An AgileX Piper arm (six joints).
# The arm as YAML. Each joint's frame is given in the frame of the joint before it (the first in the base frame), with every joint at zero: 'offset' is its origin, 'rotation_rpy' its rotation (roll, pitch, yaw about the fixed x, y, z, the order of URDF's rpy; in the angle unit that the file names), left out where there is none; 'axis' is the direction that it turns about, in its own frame. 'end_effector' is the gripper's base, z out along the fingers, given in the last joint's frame.
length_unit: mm
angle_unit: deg
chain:
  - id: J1
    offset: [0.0, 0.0, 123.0]
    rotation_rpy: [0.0, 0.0, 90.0]
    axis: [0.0, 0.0, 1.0]
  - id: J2
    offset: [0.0, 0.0, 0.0]
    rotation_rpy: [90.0, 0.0, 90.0]
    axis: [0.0, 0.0, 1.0]
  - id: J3
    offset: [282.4, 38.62, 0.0]
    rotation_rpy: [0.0, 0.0, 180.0]
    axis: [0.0, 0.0, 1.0]
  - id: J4
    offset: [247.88, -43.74, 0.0]
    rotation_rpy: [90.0, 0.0, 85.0]
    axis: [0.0, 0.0, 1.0]
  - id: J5
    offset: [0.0, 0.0, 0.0]
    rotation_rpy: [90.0, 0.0, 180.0]
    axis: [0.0, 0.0, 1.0]
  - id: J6
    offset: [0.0, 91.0, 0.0]
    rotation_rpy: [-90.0, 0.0, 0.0]
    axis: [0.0, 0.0, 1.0]
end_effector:
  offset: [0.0, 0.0, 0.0]
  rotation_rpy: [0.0, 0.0, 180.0]
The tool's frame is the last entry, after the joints.
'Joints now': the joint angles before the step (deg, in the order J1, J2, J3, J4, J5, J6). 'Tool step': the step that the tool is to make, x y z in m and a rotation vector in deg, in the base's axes. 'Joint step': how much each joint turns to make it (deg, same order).
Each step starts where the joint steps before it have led.
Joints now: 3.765 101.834 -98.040 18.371 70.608 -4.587
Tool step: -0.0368 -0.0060 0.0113 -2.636 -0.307 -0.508
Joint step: 0.089 -7.798 7.368 -2.873 0.132 0.631
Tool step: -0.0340 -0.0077 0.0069 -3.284 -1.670 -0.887
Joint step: -0.005 -7.433 6.964 -3.603 -1.132 0.550
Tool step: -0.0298 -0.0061 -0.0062 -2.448 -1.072 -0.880
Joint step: 0.017 -6.523 8.062 -2.685 -2.556 0.405
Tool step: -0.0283 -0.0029 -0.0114 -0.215 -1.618 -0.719
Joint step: -0.014 -6.387 8.540 -0.368 -3.817 0.122
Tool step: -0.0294 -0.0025 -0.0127 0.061 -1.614 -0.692
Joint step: 0.010 -6.627 8.236 -0.128 -3.293 0.231
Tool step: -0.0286 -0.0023 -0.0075 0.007 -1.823 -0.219
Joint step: -0.018 -6.617 6.255 -0.096 -1.472 -0.017
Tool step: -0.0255 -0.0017 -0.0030 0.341 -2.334 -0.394
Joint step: 0.037 -6.295 4.406 -0.020 -0.522 0.412
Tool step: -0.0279 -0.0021 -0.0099 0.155 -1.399 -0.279
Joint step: -0.035 -6.919 5.344 -0.105 0.130 0.314
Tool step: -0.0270 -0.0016 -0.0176 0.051 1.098 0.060
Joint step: -0.002 -6.462 5.737 0.000 1.806 0.245
